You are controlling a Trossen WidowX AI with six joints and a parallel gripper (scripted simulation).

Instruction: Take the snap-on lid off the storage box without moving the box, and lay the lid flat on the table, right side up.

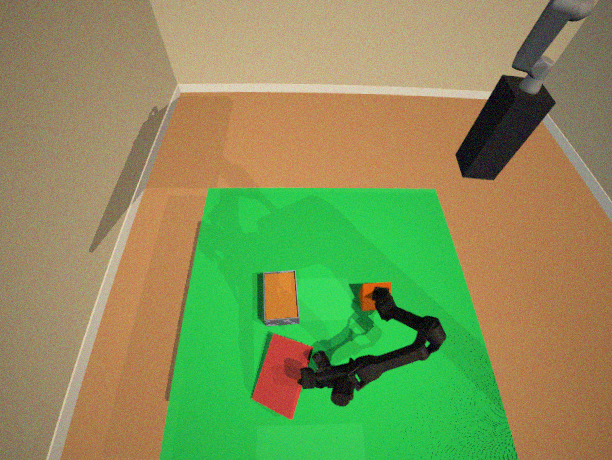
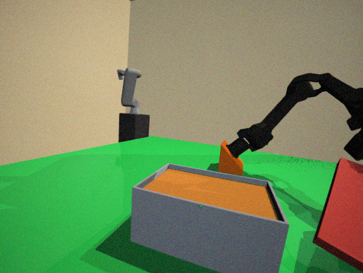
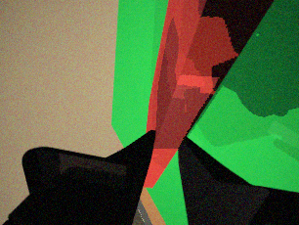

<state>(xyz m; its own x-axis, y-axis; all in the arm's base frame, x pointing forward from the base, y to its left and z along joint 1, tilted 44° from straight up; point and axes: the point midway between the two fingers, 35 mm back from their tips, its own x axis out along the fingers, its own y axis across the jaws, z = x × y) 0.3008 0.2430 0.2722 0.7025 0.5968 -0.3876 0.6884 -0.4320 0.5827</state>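
Right now the red lid is 70 mm ahead of my gripper tip, 30 mm to the right of it and 30 mm below it. Also, from my gripper tip: storage box (330 mm to the right, 100 mm ahead, 70 mm below).
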